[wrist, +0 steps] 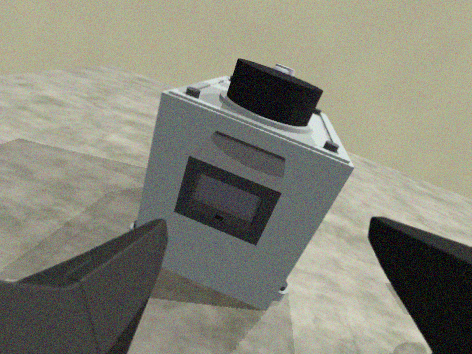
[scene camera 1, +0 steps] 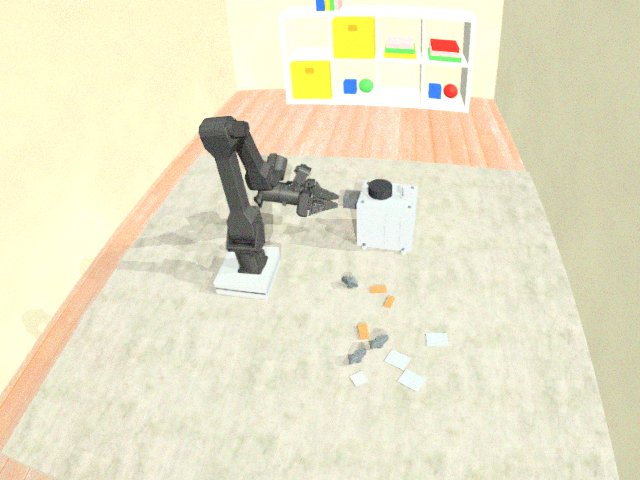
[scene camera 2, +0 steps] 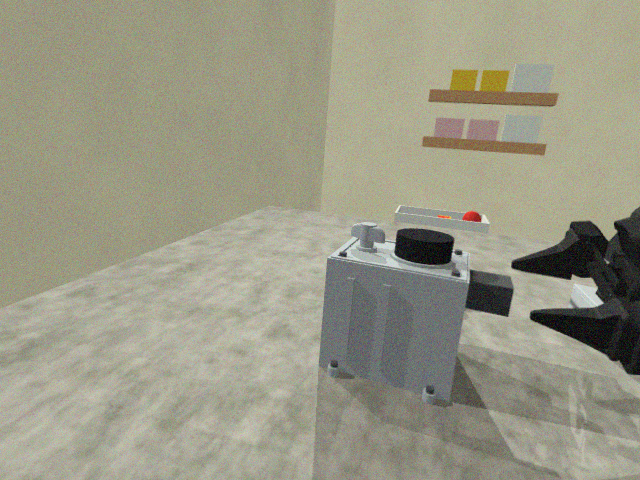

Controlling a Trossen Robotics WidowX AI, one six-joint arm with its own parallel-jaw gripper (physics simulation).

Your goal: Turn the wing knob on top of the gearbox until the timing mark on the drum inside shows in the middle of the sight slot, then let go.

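Pixels of known places: gripper, fingertip midpoint: [wrist: 267, 228] [scene camera 1: 338, 201] [scene camera 2: 520, 288]; arm's base, origin of the base link: [scene camera 1: 253, 264].
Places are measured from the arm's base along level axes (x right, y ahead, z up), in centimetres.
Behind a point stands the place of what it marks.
The pale grey gearbox [scene camera 1: 386, 224] {x -16.4, y 31.4, z 3.9 cm} [scene camera 2: 392, 320] {x -28.8, y 30.8, z 3.0 cm} [wrist: 305, 195] {x -18.7, y 23.5, z 6.0 cm} stands upright. Its light grey wing knob [scene camera 1: 406, 192] {x -21.8, y 35.9, z 10.9 cm} [scene camera 2: 367, 236] {x -23.6, y 35.5, z 10.7 cm} is on top, beside the black round cap [scene camera 1: 379, 189] {x -20.9, y 28.9, z 11.6 cm} [scene camera 2: 424, 245] {x -26.1, y 28.7, z 11.2 cm} [wrist: 274, 92] {x -22.8, y 25.7, z 10.7 cm}; in the wrist view a small part of the knob [wrist: 284, 69] {x -22.7, y 34.3, z 11.8 cm} shows behind the cap. The dark sight hood [scene camera 1: 350, 199] {x -21.0, y 21.2, z 7.6 cm} [scene camera 2: 489, 292] {x -25.3, y 21.4, z 6.9 cm} [wrist: 186, 192] {x -25.0, y 19.2, z 5.9 cm} sticks out from the side facing the arm. Through its slot a plain grey surface shows, and I make out no timing mark. My gripper [scene camera 1: 338, 200] {x -21.0, y 17.9, z 6.6 cm} [scene camera 2: 522, 289] {x -21.0, y 17.9, z 6.6 cm} [wrist: 267, 228] {x -21.0, y 17.9, z 6.6 cm} is open and empty, in front of the hood and apart from it.
Orange pieces [scene camera 1: 377, 288] {x -1.2, y 31.3, z -4.2 cm}, dark grey pieces [scene camera 1: 349, 281] {x -0.6, y 24.4, z -2.2 cm} and white plates [scene camera 1: 436, 339] {x 12.4, y 46.9, z -4.5 cm} lie on the mat [scene camera 1: 206, 392] {x 35.7, y 0.4, z -4.8 cm} in front of the gearbox. A white tray [scene camera 2: 442, 222] with a red ball [scene camera 2: 471, 216] lies beyond the gearbox in scene camera 2.
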